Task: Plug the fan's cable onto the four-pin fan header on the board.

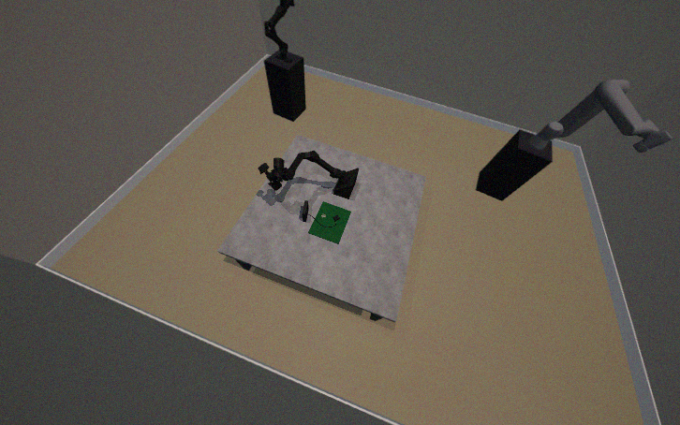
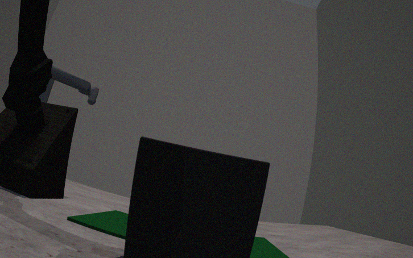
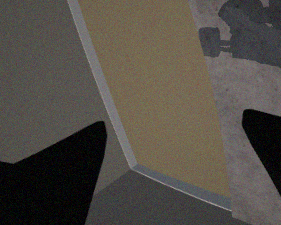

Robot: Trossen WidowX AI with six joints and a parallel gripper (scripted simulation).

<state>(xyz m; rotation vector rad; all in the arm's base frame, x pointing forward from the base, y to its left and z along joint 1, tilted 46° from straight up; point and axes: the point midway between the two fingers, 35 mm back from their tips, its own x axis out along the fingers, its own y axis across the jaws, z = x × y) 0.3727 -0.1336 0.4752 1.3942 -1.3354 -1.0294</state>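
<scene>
Now: the dark fan plug 110 mm behind my gripper tip, 520 mm to the left of it and 280 mm below it. The rest, counted from my gripper tip: green board (70 mm behind, 500 mm to the left, 310 mm below); fan header (80 mm behind, 430 mm to the left, 290 mm below); fan (30 mm behind, 310 mm to the left, 230 mm below).
</scene>
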